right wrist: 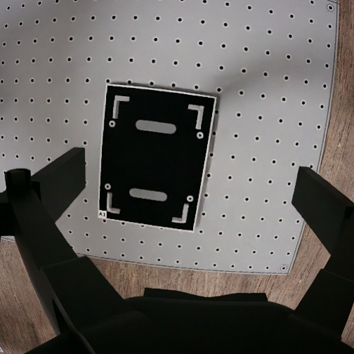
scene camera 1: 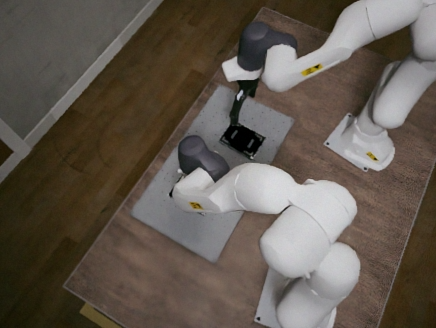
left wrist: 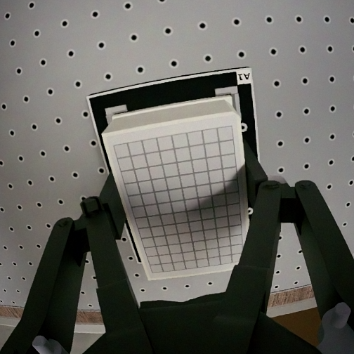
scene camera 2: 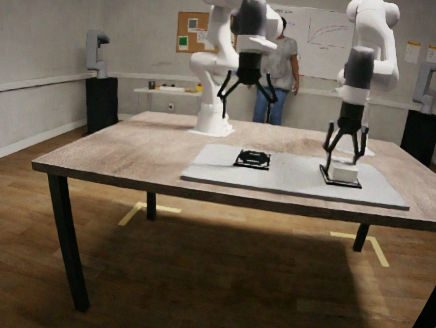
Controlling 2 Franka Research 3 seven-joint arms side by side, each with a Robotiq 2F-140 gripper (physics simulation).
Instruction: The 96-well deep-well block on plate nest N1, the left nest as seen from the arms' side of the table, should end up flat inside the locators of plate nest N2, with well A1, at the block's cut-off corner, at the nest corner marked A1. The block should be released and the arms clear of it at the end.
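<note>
The white deep-well block (scene camera 2: pixel 344 173) (left wrist: pixel 180 195) sits on nest N1 (scene camera 2: pixel 345 185) (left wrist: pixel 165 87), a black plate. Its cut-off corner seems to be at the top right in the left wrist view, by the nest's A1 label (left wrist: pixel 243 76). My left gripper (scene camera 2: pixel 342 164) (left wrist: pixel 182 164) is shut on the block across its long sides; the arm hides the block in scene camera 1. Nest N2 (scene camera 1: pixel 243 139) (scene camera 2: pixel 252 159) (right wrist: pixel 150 160) is empty, its A1 label (right wrist: pixel 102 214) at the lower left in the right wrist view. My right gripper (scene camera 1: pixel 234 120) (scene camera 2: pixel 247 116) (right wrist: pixel 191 176) is open and empty, above N2.
Both nests stand on a grey perforated board (scene camera 1: pixel 200 240) (scene camera 2: pixel 300 182) (left wrist: pixel 300 125) (right wrist: pixel 260 200) on the wooden table (scene camera 1: pixel 125 250) (scene camera 2: pixel 100 160). The left forearm (scene camera 1: pixel 265 187) reaches low over the board beside N2. A person (scene camera 2: pixel 280 65) stands behind the table.
</note>
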